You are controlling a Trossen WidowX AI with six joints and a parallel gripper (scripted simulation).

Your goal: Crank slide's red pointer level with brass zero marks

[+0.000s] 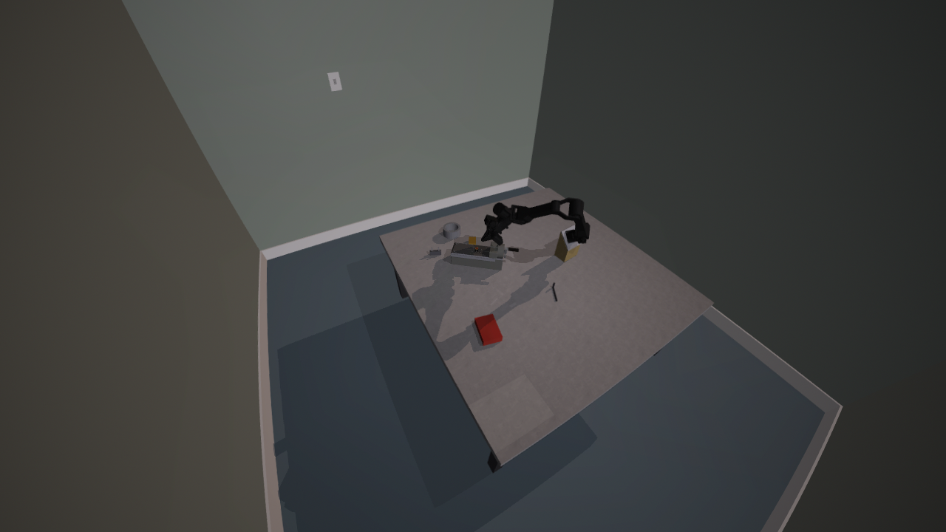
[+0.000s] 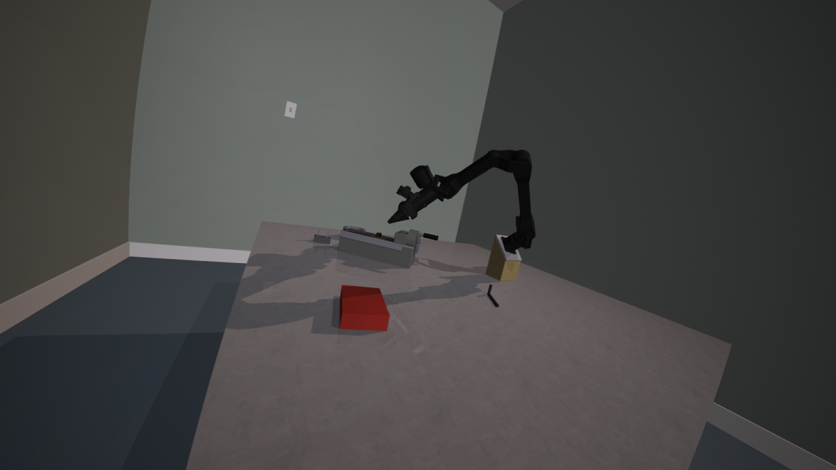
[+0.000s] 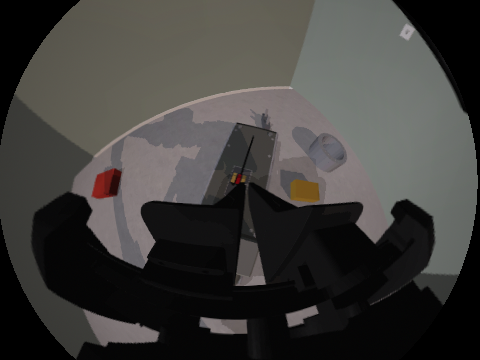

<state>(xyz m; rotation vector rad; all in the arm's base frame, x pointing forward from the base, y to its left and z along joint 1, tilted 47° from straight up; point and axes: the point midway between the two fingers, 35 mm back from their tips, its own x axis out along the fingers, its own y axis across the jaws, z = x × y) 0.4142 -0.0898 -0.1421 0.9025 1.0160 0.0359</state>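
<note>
My gripper tip is now 20 mm short of the red pointer and 50 mm above it. The rest, counted from my gripper tip: dark clip (190 mm ahead, 150 mm to the right, 110 mm below); then black crank handle (110 mm behind, 120 mm to the left, 10 mm below); then yellow block (30 mm behind, 140 mm to the right, 120 mm below).
</note>
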